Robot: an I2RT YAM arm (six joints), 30 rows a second.
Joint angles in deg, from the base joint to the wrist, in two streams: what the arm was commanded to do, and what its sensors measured. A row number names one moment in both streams.
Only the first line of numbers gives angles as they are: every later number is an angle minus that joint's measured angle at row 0.
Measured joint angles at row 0:
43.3 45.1 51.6 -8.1 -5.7 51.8
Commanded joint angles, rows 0 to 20:
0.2 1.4 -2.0 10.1 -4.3 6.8
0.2 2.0 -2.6 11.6 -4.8 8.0
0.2 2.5 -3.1 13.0 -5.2 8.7
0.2 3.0 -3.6 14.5 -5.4 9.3
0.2 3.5 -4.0 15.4 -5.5 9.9
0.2 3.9 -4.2 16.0 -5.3 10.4
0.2 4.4 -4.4 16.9 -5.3 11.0
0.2 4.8 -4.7 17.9 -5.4 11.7
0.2 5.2 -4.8 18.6 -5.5 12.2
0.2 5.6 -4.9 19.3 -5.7 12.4
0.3 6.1 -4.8 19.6 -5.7 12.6
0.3 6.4 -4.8 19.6 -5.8 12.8
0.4 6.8 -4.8 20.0 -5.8 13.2
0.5 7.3 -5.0 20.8 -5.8 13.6
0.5 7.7 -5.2 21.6 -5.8 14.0
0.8 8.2 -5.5 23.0 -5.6 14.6
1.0 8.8 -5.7 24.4 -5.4 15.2
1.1 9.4 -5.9 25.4 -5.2 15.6
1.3 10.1 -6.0 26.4 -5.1 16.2
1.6 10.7 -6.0 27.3 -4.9 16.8
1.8 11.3 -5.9 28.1 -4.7 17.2
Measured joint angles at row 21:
1.1 10.3 -5.4 22.4 -4.9 15.0
